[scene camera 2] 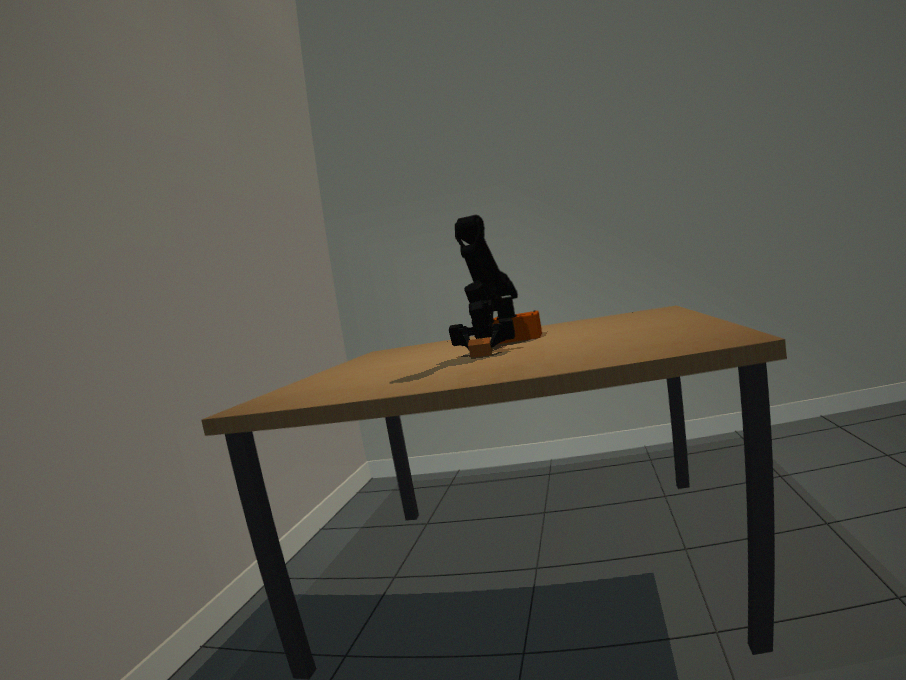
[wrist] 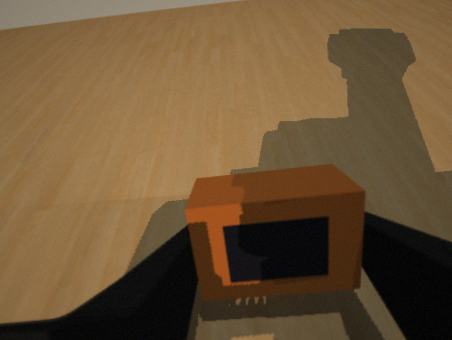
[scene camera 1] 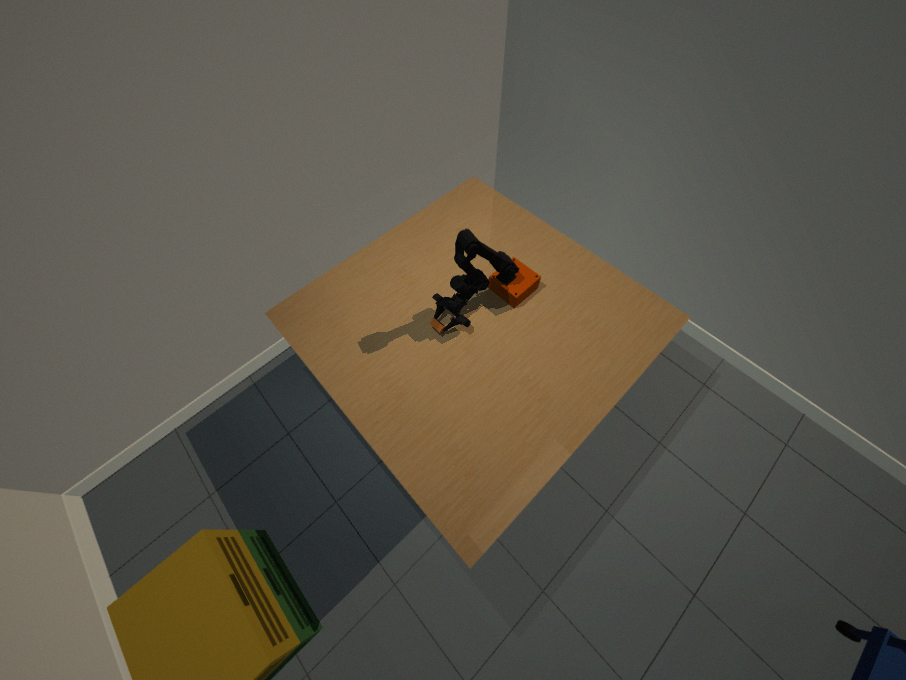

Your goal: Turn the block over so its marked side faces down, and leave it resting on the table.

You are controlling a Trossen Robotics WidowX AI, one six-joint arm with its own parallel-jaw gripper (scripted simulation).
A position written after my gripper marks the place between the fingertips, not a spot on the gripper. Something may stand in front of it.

Observation:
My gripper [scene camera 2: 480, 347] carries an orange block.
My gripper shows as well in the wrist view [wrist: 270, 226] and in scene camera 1 [scene camera 1: 438, 326].

